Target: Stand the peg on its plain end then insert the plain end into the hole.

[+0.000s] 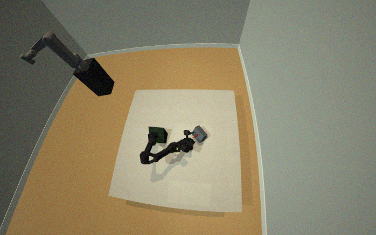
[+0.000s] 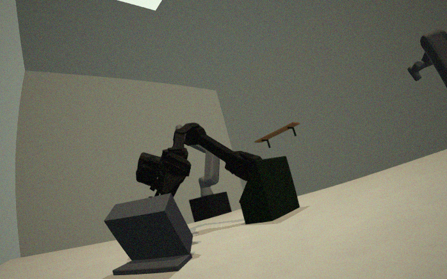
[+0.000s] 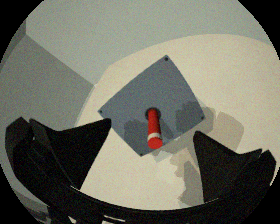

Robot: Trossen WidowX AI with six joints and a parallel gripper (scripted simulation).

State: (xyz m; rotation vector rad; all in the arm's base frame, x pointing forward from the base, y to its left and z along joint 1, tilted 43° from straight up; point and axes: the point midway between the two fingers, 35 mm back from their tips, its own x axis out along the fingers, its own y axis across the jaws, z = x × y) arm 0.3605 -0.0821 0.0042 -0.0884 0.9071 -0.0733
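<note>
The red peg is 10 mm to the left of my gripper tip and 10 mm below it. The rest, counted from my gripper tip: grey sloped panel: 50 mm ahead, 40 mm to the left, 40 mm below.
</note>
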